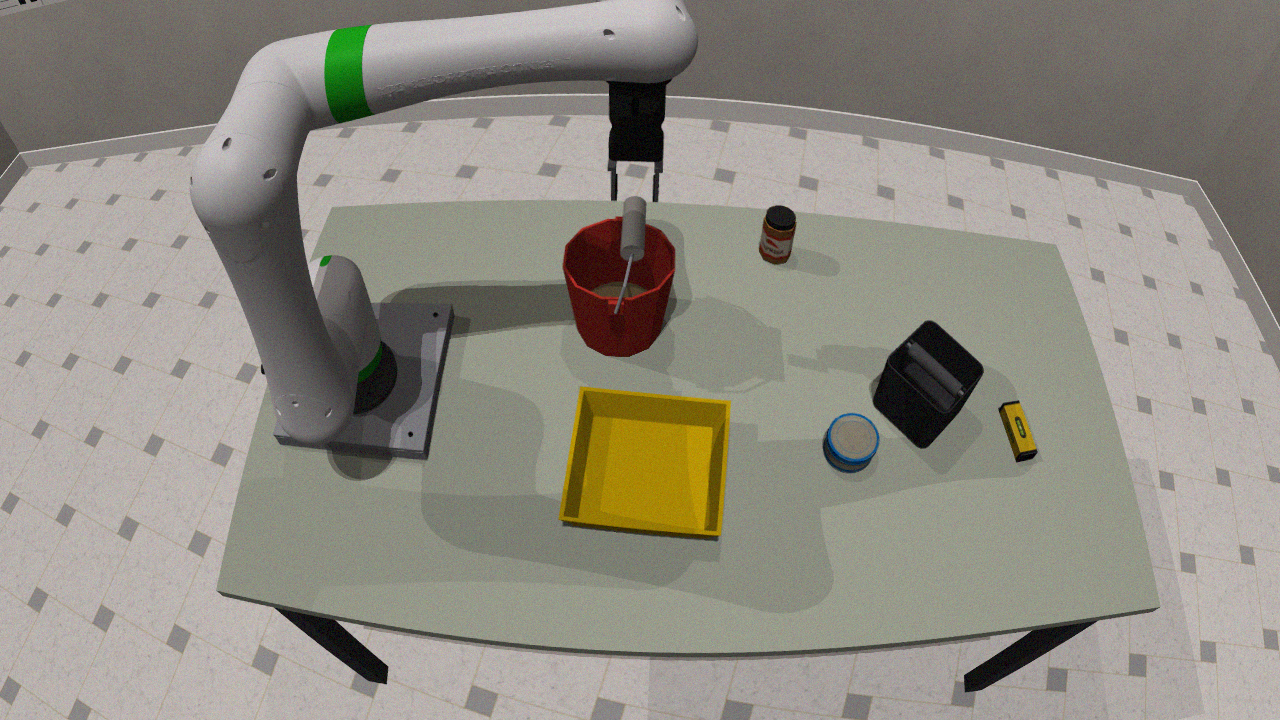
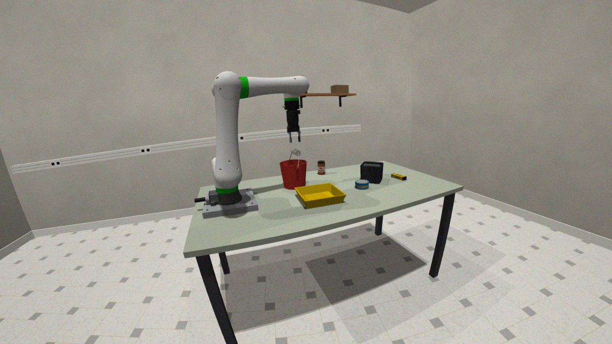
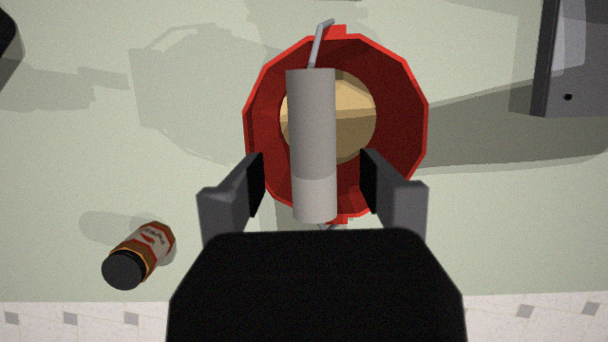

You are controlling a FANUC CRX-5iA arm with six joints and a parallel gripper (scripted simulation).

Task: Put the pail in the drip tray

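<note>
The pail handle lies 10 mm behind my hand and 110 mm below it. The rest, counted from my hand: red pail: 10 mm behind, 170 mm below; yellow drip tray: 30 mm ahead, 280 mm to the right, 290 mm below; jar: 250 mm ahead, 180 mm to the left, 260 mm below.
</note>
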